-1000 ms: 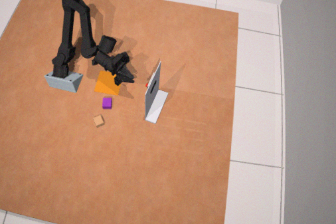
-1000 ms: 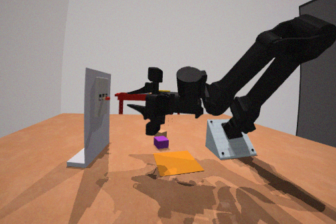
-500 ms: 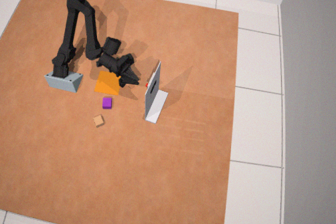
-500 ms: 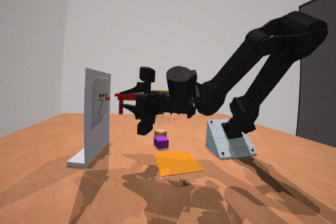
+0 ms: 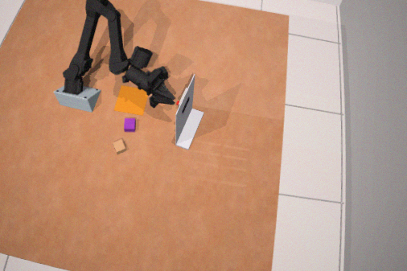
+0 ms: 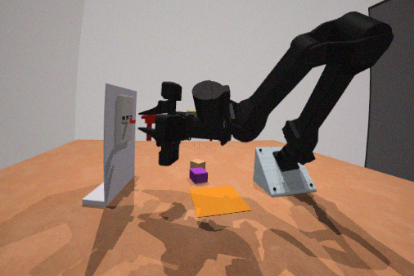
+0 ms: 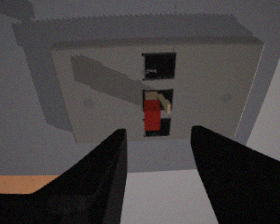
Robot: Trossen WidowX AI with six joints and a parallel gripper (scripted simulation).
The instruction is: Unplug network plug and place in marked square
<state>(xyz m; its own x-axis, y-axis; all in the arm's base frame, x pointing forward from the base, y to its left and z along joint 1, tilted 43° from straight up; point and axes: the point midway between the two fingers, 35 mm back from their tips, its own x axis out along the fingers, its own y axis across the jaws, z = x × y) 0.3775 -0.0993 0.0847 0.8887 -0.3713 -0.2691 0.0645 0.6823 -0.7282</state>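
Right now my gripper tip is 30 mm short of the network plug and 10 mm to the left of it. The rest, counted from my gripper tip: upright grey panel: 50 mm ahead, 10 mm to the right, 60 mm below; orange marked square: 190 mm behind, 70 mm to the left, 180 mm below.
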